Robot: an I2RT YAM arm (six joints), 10 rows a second.
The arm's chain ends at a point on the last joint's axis. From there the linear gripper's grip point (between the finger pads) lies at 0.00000 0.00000 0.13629 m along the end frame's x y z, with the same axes.
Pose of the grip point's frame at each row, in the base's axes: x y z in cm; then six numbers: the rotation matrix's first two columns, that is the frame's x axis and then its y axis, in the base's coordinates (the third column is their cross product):
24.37 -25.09 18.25 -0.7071 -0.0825 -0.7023 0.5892 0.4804 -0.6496
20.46 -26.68 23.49 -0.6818 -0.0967 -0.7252 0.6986 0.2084 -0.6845
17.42 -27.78 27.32 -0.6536 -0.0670 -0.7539 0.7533 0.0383 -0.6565
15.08 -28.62 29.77 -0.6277 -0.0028 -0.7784 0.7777 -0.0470 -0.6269
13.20 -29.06 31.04 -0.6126 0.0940 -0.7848 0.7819 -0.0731 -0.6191
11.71 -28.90 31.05 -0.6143 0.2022 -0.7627 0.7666 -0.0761 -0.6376
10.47 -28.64 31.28 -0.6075 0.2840 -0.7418 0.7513 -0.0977 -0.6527
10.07 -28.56 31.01 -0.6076 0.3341 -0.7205 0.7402 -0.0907 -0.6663
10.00 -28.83 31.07 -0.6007 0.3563 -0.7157 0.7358 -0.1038 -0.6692
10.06 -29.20 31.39 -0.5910 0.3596 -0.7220 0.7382 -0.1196 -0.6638
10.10 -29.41 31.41 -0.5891 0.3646 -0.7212 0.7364 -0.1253 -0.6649
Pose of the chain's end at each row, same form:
19.04 -13.19 22.22 -0.7071 -0.0825 -0.7023 0.5892 0.4804 -0.6496
17.50 -13.41 24.51 -0.6818 -0.0967 -0.7252 0.6986 0.2084 -0.6845
16.43 -14.19 26.97 -0.6536 -0.0670 -0.7539 0.7533 0.0383 -0.6565
15.55 -15.01 29.34 -0.6277 -0.0028 -0.7784 0.7777 -0.0470 -0.6269
14.78 -15.53 31.43 -0.6126 0.0940 -0.7848 0.7819 -0.0731 -0.6191
14.26 -15.59 32.53 -0.6143 0.2022 -0.7627 0.7666 -0.0761 -0.6376
13.98 -15.64 33.38 -0.6075 0.2840 -0.7418 0.7513 -0.0977 -0.6527
13.99 -15.77 33.63 -0.6076 0.3341 -0.7205 0.7402 -0.0907 -0.6663
14.26 -16.17 33.79 -0.6007 0.3563 -0.7157 0.7358 -0.1038 -0.6692
14.49 -16.59 34.04 -0.5910 0.3596 -0.7220 0.7382 -0.1196 -0.6638
14.64 -16.83 34.06 -0.5891 0.3646 -0.7212 0.7364 -0.1253 -0.6649

